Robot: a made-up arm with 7 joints.
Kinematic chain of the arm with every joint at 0, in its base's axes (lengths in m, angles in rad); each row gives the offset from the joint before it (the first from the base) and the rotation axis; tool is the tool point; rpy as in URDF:
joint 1: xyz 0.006 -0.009 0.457 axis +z
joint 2: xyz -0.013 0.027 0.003 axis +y
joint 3: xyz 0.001 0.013 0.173 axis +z
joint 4: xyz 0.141 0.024 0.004 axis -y
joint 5: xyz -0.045 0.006 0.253 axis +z
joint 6: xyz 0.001 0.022 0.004 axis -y
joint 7: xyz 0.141 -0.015 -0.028 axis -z
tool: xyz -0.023 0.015 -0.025 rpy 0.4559 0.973 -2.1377
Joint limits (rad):
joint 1: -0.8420..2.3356
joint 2: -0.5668..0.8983
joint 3: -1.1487..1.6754
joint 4: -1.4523..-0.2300
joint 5: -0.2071..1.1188
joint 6: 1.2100..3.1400
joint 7: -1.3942..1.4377
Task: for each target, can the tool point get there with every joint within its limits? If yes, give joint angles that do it. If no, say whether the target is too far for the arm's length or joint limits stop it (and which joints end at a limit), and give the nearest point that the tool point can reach.
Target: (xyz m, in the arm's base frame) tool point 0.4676 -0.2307 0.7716
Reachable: yes | joints -0.5221 0.2817 0.0063 -0.9872 0.7945 2.3575 -1.0203
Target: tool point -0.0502 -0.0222 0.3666
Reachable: no: joint limits stop it (at a limit: joint 1, joint 2, joint 4, joint 6) | nearest point -0.3522 0.2373 0.1861 | short by 0.437 m
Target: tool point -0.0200 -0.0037 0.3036
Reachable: no: joint limits stop it (at a limit: joint 1, joint 2, joint 4, joint 6) | nearest point -0.2549 0.3263 0.1895 | short by 0.421 m
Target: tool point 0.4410 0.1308 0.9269
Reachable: yes | joints -0.3719 -0.0463 0.4398 -1.0157 0.2797 1.9985 1.1689
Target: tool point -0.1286 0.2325 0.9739
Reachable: yes | joints 2.0216 0.1646 -0.2816 -0.4401 0.1721 2.5305 -0.3473
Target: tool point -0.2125 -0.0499 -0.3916
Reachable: no: too far | nearest point -0.3970 0.2071 0.1522 | short by 0.629 m
